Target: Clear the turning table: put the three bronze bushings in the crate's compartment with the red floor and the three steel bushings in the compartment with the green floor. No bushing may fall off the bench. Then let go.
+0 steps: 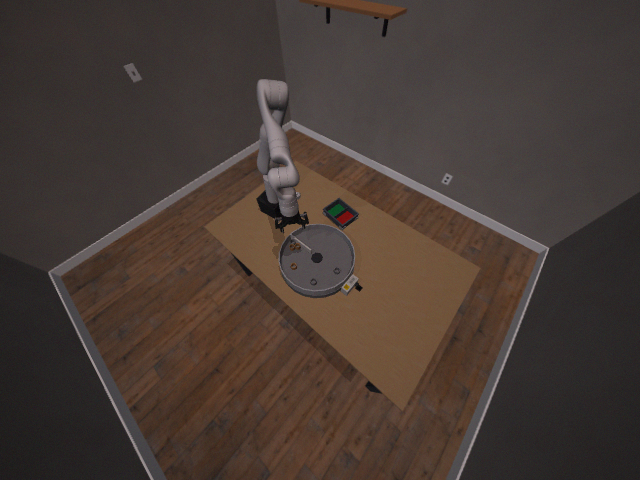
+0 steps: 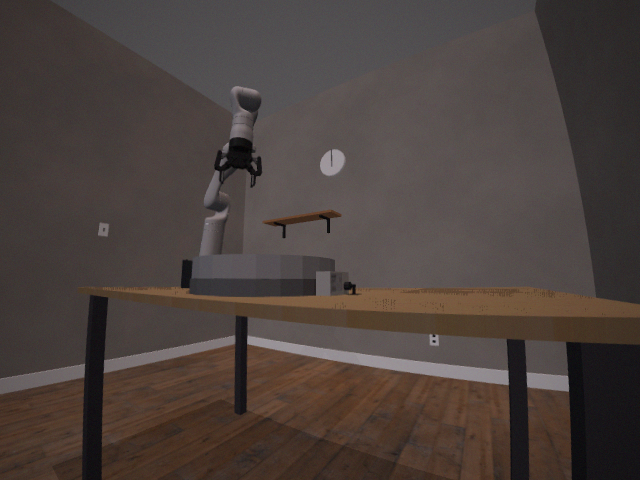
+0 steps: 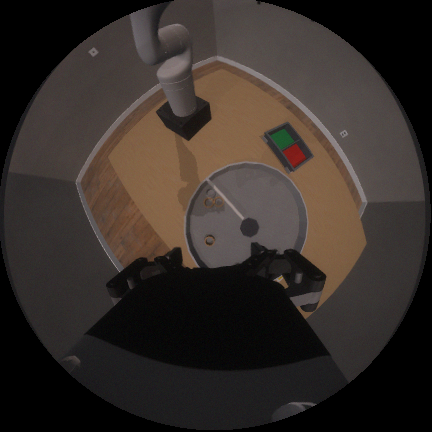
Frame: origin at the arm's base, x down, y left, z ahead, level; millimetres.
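Where they show: gripper, between the fingertips: point(image 1: 293, 230) point(image 2: 237, 185) point(image 3: 215, 252); arm's base, origin of its link: point(image 1: 274, 197) point(image 3: 184, 107).
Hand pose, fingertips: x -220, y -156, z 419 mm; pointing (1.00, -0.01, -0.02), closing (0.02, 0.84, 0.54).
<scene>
Things, the pixels of their top centre, and the offset from my fingertips. "pt": a spot on its surface instead. Level surfaces: height alone.
- crate's green floor, height of its surface: dx +329 mm
- pale bar, a spot on its surface: point(image 3: 227, 200) point(image 1: 302, 242) pt dz -47, dx +239, dy +65 mm
- dark hub, centre of its top: point(image 3: 249, 227) point(image 1: 316, 257) dz +66, dx +274, dy +74 mm
- white control box, a spot on its surface: point(image 2: 330, 283) pt dz +322, dx +306, dy +51 mm
The round grey turning table point(image 1: 330, 242) point(image 2: 258, 266) point(image 3: 275, 200) carries the bushings. Two bronze bushings, one point(image 1: 292, 247) point(image 3: 209, 202) beside the other point(image 1: 297, 247) point(image 3: 218, 202), lie close to a steel bushing point(image 1: 293, 242) point(image 3: 211, 192) near the pale bar. A third bronze bushing point(image 1: 293, 266) point(image 3: 209, 240) lies apart. Two more steel bushings point(image 1: 337, 270) point(image 1: 313, 282) lie on the opposite side. The crate's green floor point(image 1: 336, 209) point(image 3: 282, 139) and red floor point(image 1: 345, 217) point(image 3: 294, 155) show no bushings. My gripper point(image 1: 293, 227) point(image 2: 237, 183) point(image 3: 215, 252) is open and empty, high above the bench.
A pale bar point(image 1: 302, 243) point(image 3: 227, 200) runs from the rim to the dark hub point(image 1: 316, 257) point(image 3: 249, 227). A white control box point(image 1: 349, 284) point(image 2: 330, 283) stands against the turning table. The black robot base point(image 1: 268, 205) point(image 3: 185, 120) stands behind it. A shelf point(image 1: 356, 7) point(image 2: 302, 217) hangs on the wall.
</scene>
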